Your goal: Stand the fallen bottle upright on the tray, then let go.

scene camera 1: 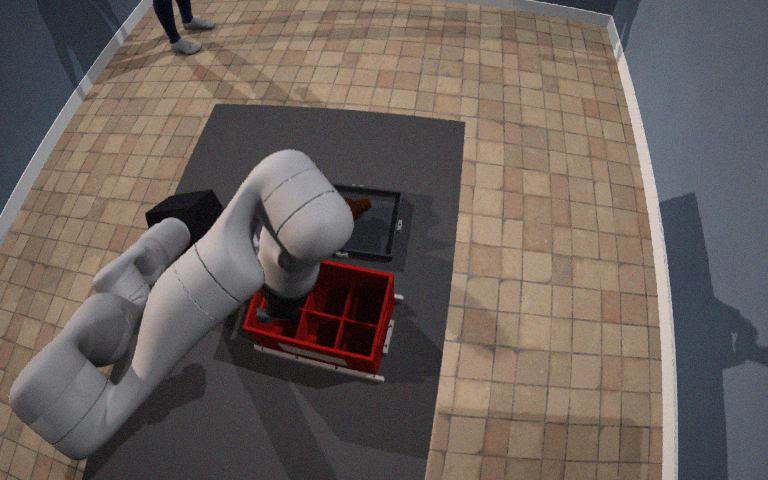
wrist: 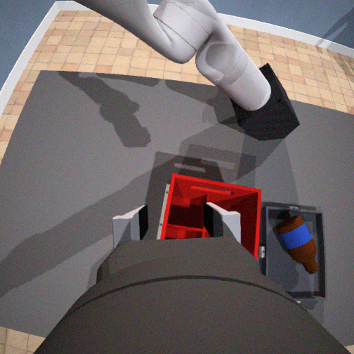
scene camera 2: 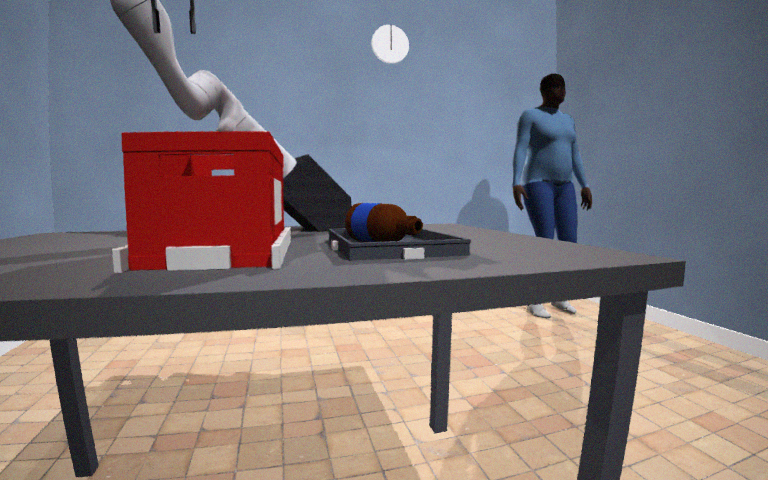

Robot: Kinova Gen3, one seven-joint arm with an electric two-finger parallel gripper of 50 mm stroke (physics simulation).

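Places are measured from the arm's base along level axes (x back, y left, z down), in millimetres.
Pixels of known places: gripper, fingertip midpoint: [scene camera 1: 265, 303] [scene camera 2: 175, 32]; arm's base at its link origin: [scene camera 1: 173, 235] [scene camera 2: 284, 173].
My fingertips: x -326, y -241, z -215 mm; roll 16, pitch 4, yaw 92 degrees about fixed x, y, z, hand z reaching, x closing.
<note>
Ahead of a thing's pixels: the offset from my fingertips to its top centre.
A brown bottle with a blue label {dz +292, dx -69, dy +357 mm} [scene camera 1: 360, 207] [scene camera 2: 390, 221] [wrist: 298, 240] lies on its side in the shallow dark tray {dz +345, dx -89, dy +356 mm} [scene camera 1: 397, 206] [scene camera 2: 441, 249] [wrist: 322, 240]. Its neck points towards one side of the tray; in the scene camera 1 view the arm hides its body and part of the tray. My gripper [scene camera 2: 174, 25] [wrist: 175, 215] is open and empty, high above the red crate and off to the side of the tray. In the scene camera 1 view its fingers are mostly hidden.
The tall red divided crate {dz +195, dx -47, dy +72 mm} [scene camera 1: 362, 360] [scene camera 2: 198, 215] [wrist: 259, 220] stands close beside the tray, within white edge strips. A black block [scene camera 1: 186, 209] [scene camera 2: 320, 192] [wrist: 272, 117] stands at the arm's base. A person [scene camera 2: 549, 147] stands beyond the table.
</note>
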